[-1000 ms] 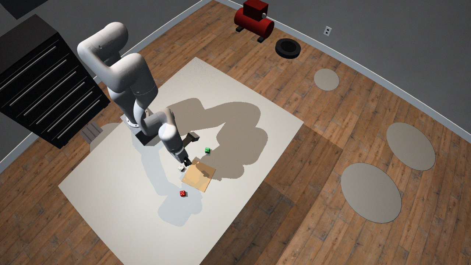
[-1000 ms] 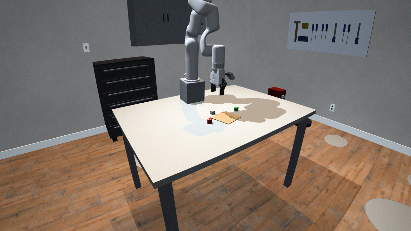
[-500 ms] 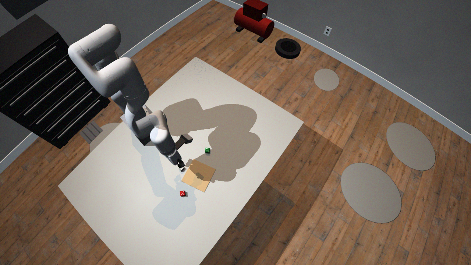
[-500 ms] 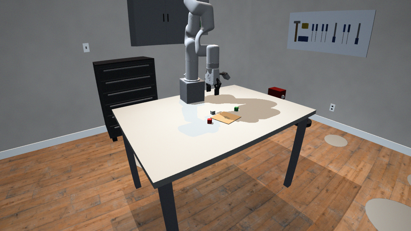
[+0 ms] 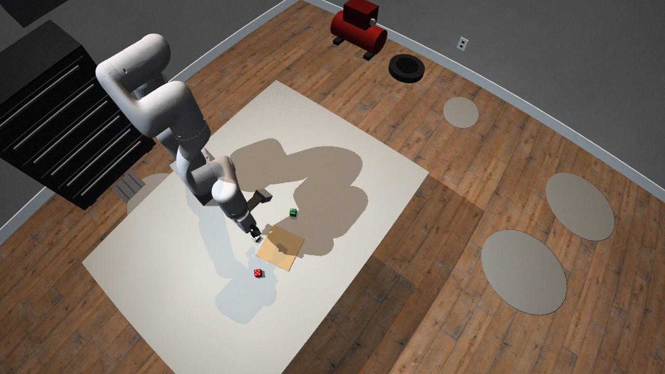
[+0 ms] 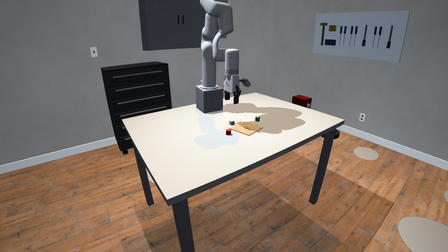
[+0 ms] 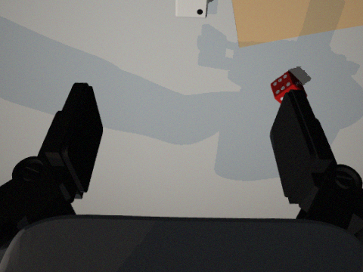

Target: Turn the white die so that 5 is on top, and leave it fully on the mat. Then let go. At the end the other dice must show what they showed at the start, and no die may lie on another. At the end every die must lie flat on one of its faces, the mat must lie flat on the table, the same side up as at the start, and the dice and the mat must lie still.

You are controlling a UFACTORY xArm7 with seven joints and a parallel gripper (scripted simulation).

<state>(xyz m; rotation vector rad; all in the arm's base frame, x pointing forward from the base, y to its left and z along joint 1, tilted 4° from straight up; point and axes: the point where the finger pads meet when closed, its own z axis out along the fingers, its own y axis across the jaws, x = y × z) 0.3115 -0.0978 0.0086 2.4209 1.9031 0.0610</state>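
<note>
The white die lies 14 cm below my hand. Round my hand: green die: 8 cm ahead, 16 cm to the left, 14 cm below; then red die: 8 cm ahead, 11 cm to the right, 14 cm below; then tan mat: 10 cm ahead, 2 cm to the left, 15 cm below.
</note>
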